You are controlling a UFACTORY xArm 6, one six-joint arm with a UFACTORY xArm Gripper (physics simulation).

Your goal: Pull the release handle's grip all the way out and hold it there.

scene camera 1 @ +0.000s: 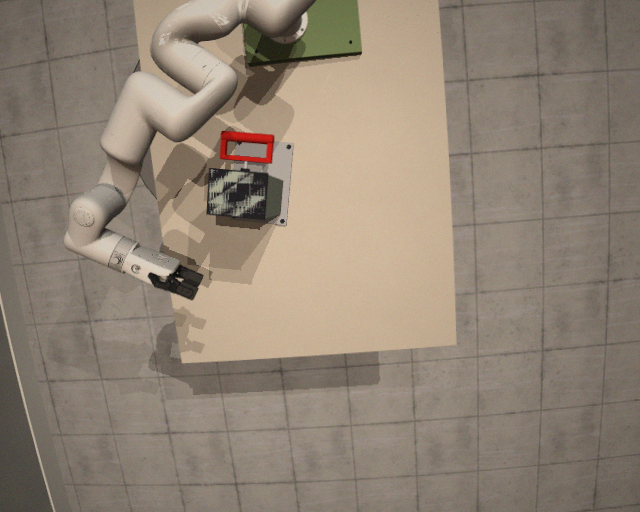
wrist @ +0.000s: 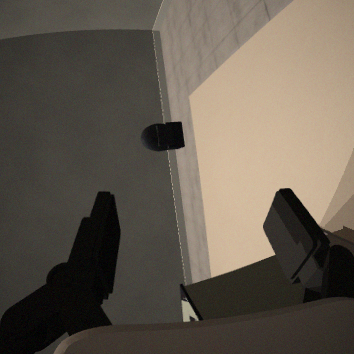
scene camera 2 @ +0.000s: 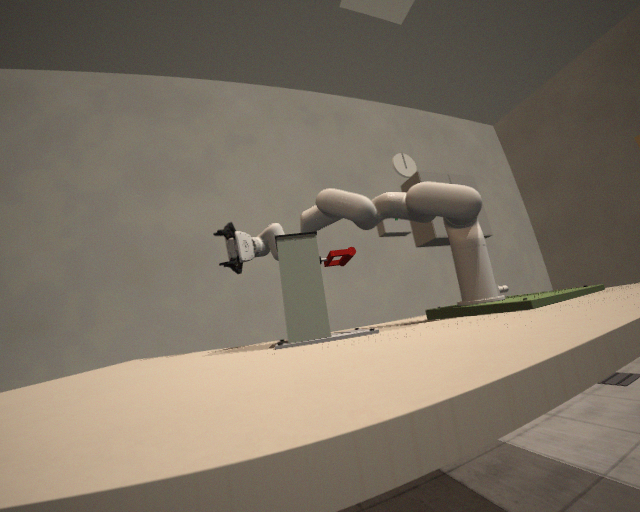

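The release handle's red rectangular grip (scene camera 1: pixel 247 137) (scene camera 2: pixel 349 253) stands out on a short rod from the side of a tall grey-green housing (scene camera 1: pixel 274 197) (scene camera 2: pixel 304 288) that faces the arm's base. The housing has a dark patterned top and also shows in part at the bottom of the wrist view (wrist: pixel 235 295). My gripper (scene camera 1: pixel 198 286) (scene camera 2: pixel 218 248) (wrist: pixel 196 210) is open and empty. It hangs in the air above the table's left edge, on the far side of the housing from the grip, touching neither. The grip does not show in the wrist view.
The housing stands on a light grey base plate (scene camera 1: pixel 287 176) (scene camera 2: pixel 352 334) with dark bolts. The arm bends around the housing's left side in scene camera 1. The arm's base stands on a green board (scene camera 1: pixel 330 32) (scene camera 2: pixel 560 299) on the beige table (scene camera 1: pixel 368 213) (scene camera 2: pixel 320 395) (wrist: pixel 260 150).
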